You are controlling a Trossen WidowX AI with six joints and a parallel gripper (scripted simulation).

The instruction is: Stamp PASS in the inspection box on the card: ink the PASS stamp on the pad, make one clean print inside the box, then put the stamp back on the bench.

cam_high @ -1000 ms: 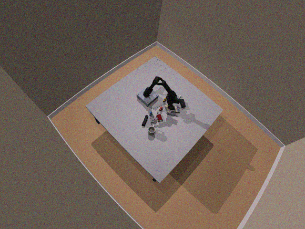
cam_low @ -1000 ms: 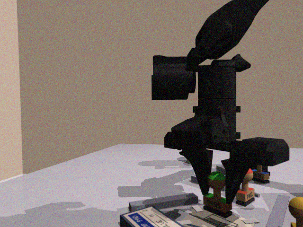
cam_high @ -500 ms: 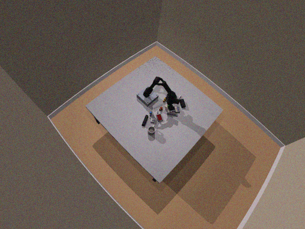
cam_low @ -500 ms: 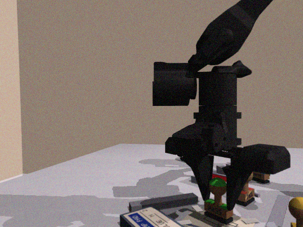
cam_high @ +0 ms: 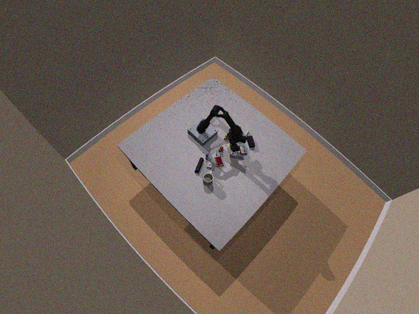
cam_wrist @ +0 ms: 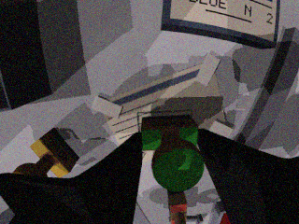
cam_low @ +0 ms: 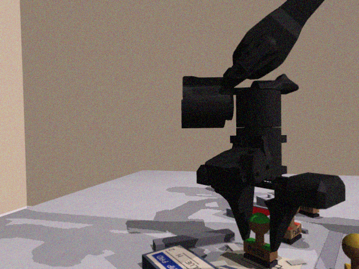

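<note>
The green-knobbed stamp lies right at my gripper tip. Also, from my gripper tip: card 30 mm below; then yellow-knobbed stamp 100 mm behind, 30 mm to the left, 10 mm below; then red-knobbed stamp 100 mm to the right, 40 mm behind.
</note>
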